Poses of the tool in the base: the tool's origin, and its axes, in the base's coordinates. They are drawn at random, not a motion.
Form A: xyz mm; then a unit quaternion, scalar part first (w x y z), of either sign.
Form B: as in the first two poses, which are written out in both.
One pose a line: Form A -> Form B
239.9 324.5 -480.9 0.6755 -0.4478 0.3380 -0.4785 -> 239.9 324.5 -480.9 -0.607 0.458 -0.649 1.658
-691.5 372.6 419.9 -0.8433 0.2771 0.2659 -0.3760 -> -691.5 372.6 419.9 -0.516 -0.495 0.700 1.135
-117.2 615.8 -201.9 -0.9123 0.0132 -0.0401 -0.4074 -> -117.2 615.8 -201.9 -0.032 0.098 0.995 0.844
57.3 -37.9 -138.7 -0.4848 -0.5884 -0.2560 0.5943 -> 57.3 -37.9 -138.7 0.673 0.293 -0.680 2.129
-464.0 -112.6 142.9 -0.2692 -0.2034 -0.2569 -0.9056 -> -464.0 -112.6 142.9 0.211 0.267 0.940 2.596
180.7 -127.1 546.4 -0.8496 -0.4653 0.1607 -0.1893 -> 180.7 -127.1 546.4 0.882 -0.305 0.359 1.111
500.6 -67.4 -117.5 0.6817 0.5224 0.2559 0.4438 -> 500.6 -67.4 -117.5 0.714 0.350 0.607 1.641
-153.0 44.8 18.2 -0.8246 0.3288 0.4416 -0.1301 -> -153.0 44.8 18.2 -0.581 -0.781 0.230 1.203
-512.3 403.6 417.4 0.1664 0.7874 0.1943 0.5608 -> -512.3 403.6 417.4 0.799 0.197 0.569 2.807
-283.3 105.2 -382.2 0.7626 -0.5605 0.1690 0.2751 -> -283.3 105.2 -382.2 -0.867 0.261 0.425 1.407
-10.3 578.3 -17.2 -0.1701 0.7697 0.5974 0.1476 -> -10.3 578.3 -17.2 -0.781 -0.606 -0.150 2.800
